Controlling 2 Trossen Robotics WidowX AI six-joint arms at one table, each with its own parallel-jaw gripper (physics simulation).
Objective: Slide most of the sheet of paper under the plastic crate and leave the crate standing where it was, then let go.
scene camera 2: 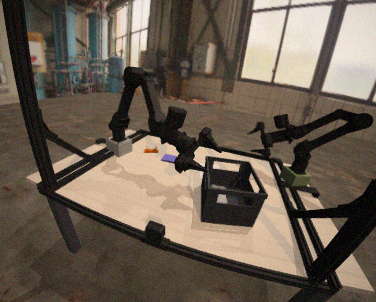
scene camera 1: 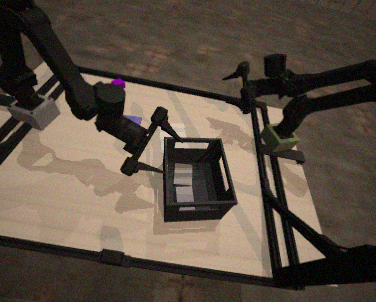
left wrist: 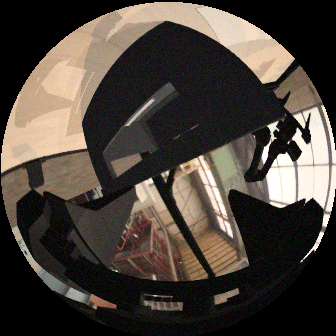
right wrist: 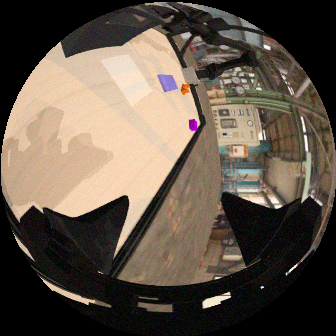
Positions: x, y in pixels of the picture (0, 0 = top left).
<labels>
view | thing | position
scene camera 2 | my left gripper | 214, 161
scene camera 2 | black plastic crate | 243, 206
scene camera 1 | my left gripper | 174, 157
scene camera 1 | my right gripper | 224, 91
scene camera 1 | black plastic crate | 211, 200
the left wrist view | my left gripper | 184, 192
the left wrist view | black plastic crate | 193, 79
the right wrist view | my right gripper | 175, 199
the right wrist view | black plastic crate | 117, 36
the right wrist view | pale sheet of paper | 122, 69
</labels>
